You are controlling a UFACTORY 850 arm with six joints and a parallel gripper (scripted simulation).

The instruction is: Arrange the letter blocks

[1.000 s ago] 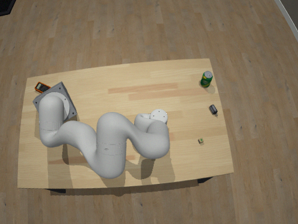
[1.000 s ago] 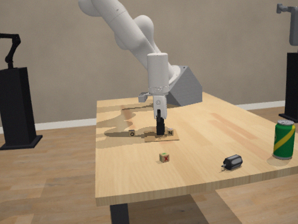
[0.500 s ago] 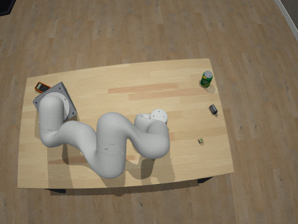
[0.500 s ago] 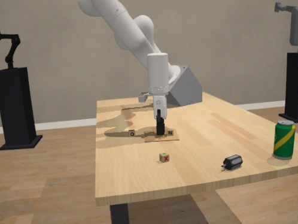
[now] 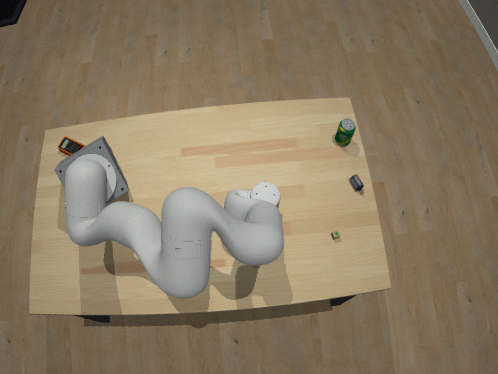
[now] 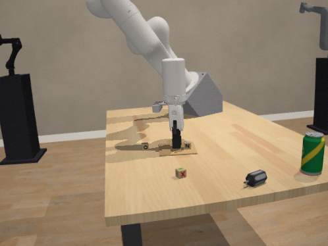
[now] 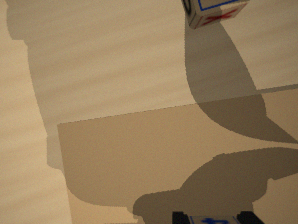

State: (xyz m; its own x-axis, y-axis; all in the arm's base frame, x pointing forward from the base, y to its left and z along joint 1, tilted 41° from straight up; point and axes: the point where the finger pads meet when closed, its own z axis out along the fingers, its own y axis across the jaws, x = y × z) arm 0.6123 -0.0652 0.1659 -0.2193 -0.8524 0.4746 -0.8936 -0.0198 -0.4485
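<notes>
Right now my hand is 30 mm above the tan mat. From my hand the other things lie so: green can: 340 mm ahead, 360 mm to the left, 30 mm above; then orange meter: 800 mm behind, 380 mm to the left, 10 mm below.
</notes>
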